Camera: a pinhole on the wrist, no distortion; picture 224 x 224 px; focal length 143.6 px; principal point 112.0 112.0 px. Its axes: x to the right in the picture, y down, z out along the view. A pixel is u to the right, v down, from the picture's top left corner.
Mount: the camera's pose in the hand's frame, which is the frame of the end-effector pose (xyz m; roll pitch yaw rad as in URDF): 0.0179 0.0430 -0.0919 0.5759 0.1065 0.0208
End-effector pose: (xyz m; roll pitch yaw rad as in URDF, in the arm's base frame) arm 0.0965 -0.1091 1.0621 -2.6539 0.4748 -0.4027
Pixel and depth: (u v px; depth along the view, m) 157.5 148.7 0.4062
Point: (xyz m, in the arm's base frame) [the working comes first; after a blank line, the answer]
In the camera's frame: 0.1287 0.1038 0.4062

0.2459 0.0588 0.7840
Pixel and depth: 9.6 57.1 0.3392
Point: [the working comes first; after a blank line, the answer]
In the camera's frame: -0.2419 -0.1297 0.3392

0.0490 0.2306 1.1418
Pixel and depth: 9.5 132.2 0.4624
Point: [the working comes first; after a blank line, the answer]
In the camera's frame: -0.3301 0.0650 0.4624

-0.0986 0.3132 0.9622
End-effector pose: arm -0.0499 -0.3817 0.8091 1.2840 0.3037 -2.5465
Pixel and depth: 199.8 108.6 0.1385
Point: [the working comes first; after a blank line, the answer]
In the camera's frame: 0.0847 -0.0033 0.1385

-0.1466 -0.4210 0.7476
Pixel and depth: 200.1 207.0 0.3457
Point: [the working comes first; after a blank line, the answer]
In the camera's frame: 0.2121 0.2287 0.3457

-0.4504 -0.3257 0.8554
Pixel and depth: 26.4 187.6 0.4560
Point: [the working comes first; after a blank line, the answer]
In the camera's frame: -0.2718 0.2401 0.4560

-0.1655 0.0610 0.9809
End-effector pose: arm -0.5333 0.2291 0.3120 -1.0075 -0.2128 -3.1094
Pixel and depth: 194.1 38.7 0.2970
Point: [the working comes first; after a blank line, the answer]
In the camera's frame: 0.1698 -0.1516 0.2970

-0.6920 0.3062 0.5854
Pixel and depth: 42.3 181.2 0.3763
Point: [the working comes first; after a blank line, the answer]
In the camera's frame: -0.1826 0.1813 0.3763

-0.3679 -0.0460 0.4747
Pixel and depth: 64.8 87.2 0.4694
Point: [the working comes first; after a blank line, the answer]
In the camera's frame: -0.1543 -0.0811 0.4694

-0.3601 0.1557 0.6685
